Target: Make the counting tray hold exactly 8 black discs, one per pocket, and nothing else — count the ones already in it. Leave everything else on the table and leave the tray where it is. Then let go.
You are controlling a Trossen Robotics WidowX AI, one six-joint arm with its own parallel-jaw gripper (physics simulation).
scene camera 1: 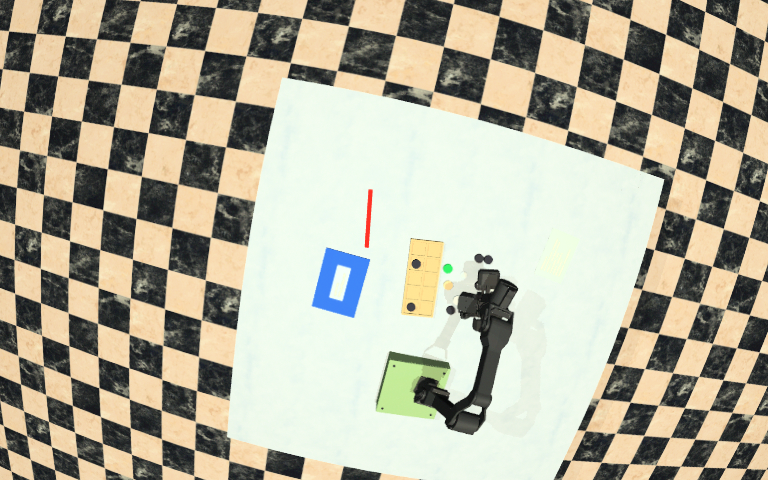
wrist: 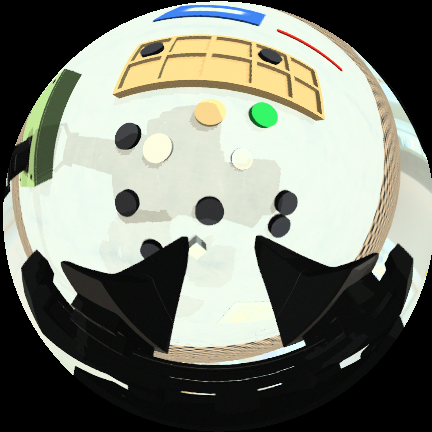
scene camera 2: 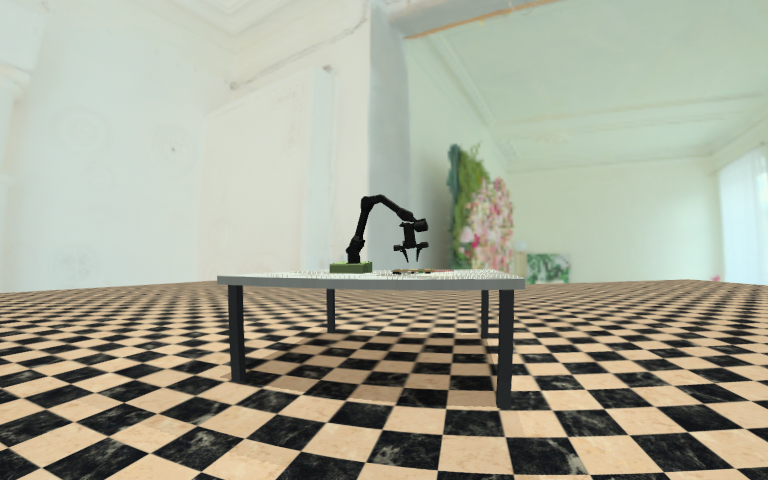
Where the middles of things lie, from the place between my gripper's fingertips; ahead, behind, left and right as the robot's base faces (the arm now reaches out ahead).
I see my gripper 9 cm to the right of the tan disc [wrist: 209, 112], 6 cm above it and 4 cm past it. The rest, counted from my hand: tan counting tray [scene camera 1: 421, 284]: 18 cm to the left, 5 cm below, 5 cm behind.
